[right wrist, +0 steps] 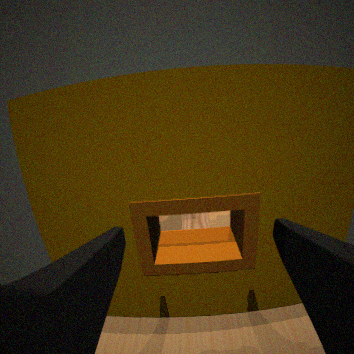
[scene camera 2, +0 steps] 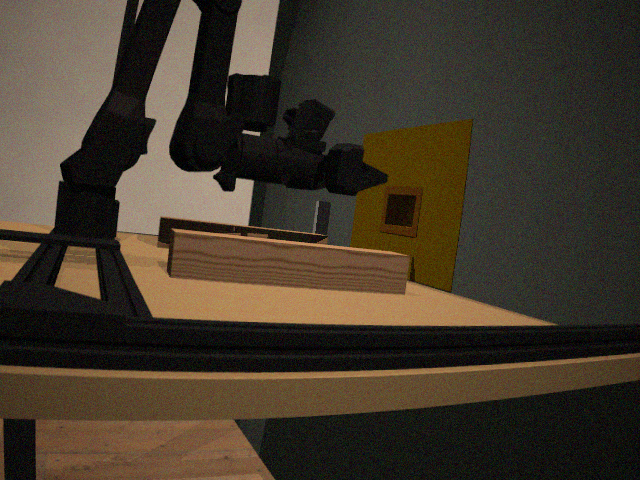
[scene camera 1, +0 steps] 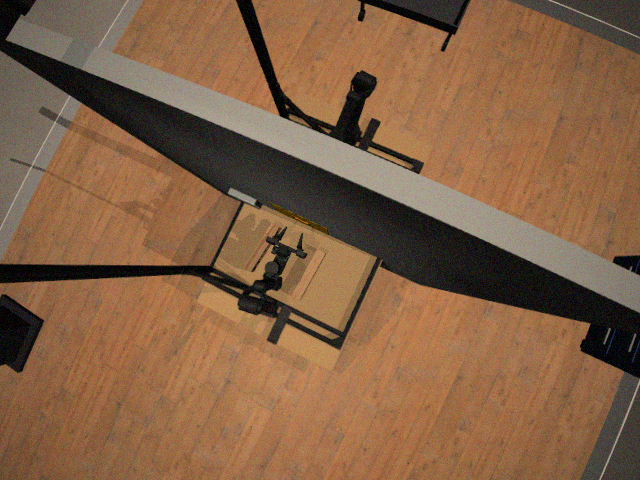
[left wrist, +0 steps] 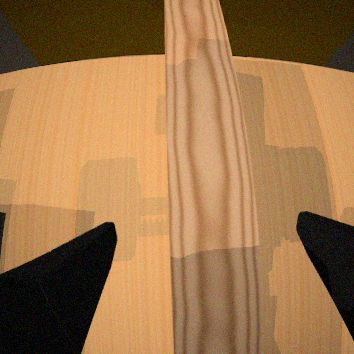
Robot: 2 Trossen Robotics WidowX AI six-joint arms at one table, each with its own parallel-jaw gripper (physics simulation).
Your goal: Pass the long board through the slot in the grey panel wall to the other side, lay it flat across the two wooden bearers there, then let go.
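The long board (left wrist: 210,150) runs up the middle of the left wrist view, toward the yellow panel. My left gripper (left wrist: 208,227) is open, its fingertips apart on either side of the board, touching neither side. My right gripper (scene camera 1: 290,235) (right wrist: 199,232) is open and empty, on the other side of the grey panel wall (scene camera 1: 336,186) (scene camera 2: 558,155), facing the slot. The slot's brown frame (right wrist: 195,205) (scene camera 2: 419,212) sits in the yellow panel; part of the board shows through the opening in the right wrist view. Two wooden bearers, a near one (scene camera 2: 289,263) and a far one (scene camera 2: 201,227), lie parallel below my right gripper.
A small grey block (scene camera 1: 242,196) (scene camera 2: 322,219) stands by the wall at the table's corner. A black frame rail (scene camera 2: 320,346) runs along the table edge (scene camera 2: 320,395). The left arm (scene camera 1: 351,111) shows beyond the wall in scene camera 1.
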